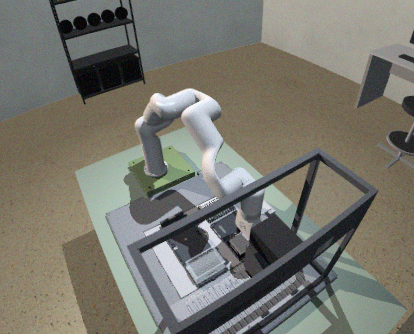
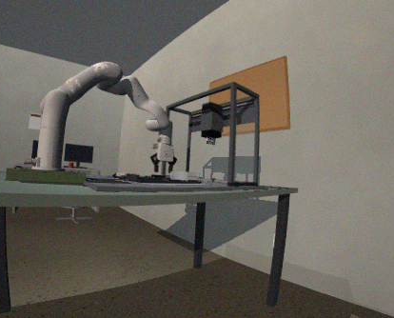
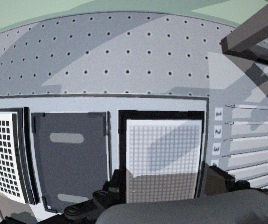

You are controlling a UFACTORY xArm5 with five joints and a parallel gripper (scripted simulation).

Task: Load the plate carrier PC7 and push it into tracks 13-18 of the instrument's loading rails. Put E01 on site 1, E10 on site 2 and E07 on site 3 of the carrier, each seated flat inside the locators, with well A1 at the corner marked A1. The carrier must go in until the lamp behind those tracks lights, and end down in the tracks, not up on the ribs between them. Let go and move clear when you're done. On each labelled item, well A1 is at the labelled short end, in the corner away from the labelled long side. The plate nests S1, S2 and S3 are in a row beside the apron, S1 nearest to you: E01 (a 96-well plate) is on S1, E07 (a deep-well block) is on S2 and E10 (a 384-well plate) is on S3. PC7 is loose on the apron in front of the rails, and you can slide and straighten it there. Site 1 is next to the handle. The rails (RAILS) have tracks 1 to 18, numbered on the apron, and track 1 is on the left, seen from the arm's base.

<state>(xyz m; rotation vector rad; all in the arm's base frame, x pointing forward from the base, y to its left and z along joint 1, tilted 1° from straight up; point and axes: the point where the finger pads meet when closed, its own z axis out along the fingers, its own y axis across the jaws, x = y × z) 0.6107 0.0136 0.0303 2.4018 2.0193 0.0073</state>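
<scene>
My gripper is now 30 mm above the deep-well block E07. The rest, counted from my hand: pale block: 30 mm behind, 190 mm to the right, 30 mm below; then nest S3: 40 mm below; then nest S2: 110 mm behind, 20 mm to the left, 40 mm below.
</scene>
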